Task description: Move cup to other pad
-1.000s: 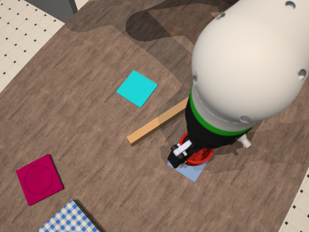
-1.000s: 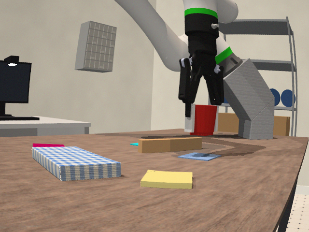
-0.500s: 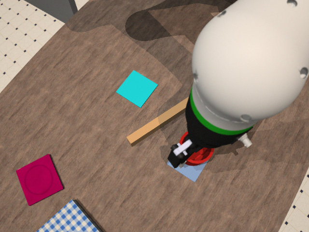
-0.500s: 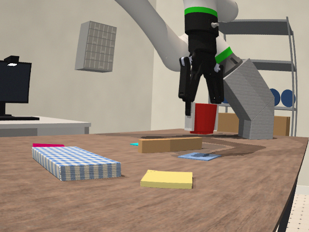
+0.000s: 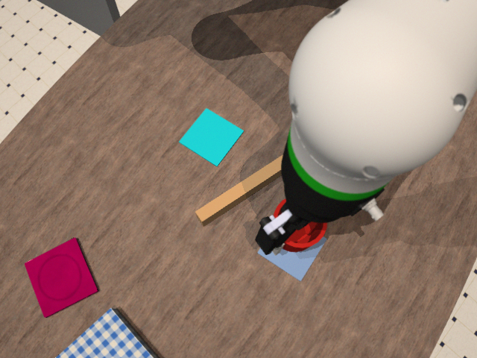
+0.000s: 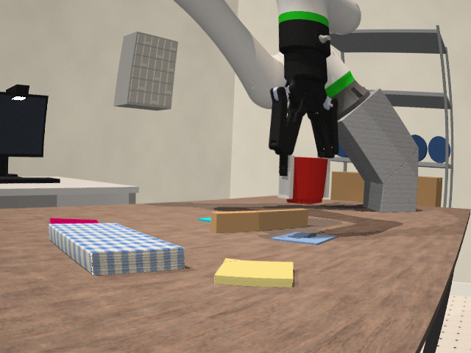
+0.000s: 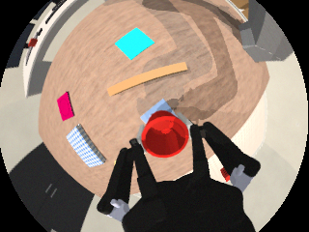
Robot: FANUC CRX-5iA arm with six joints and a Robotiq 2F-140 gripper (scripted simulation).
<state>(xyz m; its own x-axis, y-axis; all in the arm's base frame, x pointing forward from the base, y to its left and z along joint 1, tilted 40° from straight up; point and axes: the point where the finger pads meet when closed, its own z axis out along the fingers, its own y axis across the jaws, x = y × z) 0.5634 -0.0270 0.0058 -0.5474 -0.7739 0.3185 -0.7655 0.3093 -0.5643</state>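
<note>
The blue marble is 10 mm behind my hand, 20 mm to the right of it and 20 mm below it. From my hand the other things lie so: red cup 20 mm below; orange rail 60 mm behind, 90 mm to the right, 90 mm below; blue-checked cloth stack 290 mm ahead, 170 mm to the right, 80 mm below.
</note>
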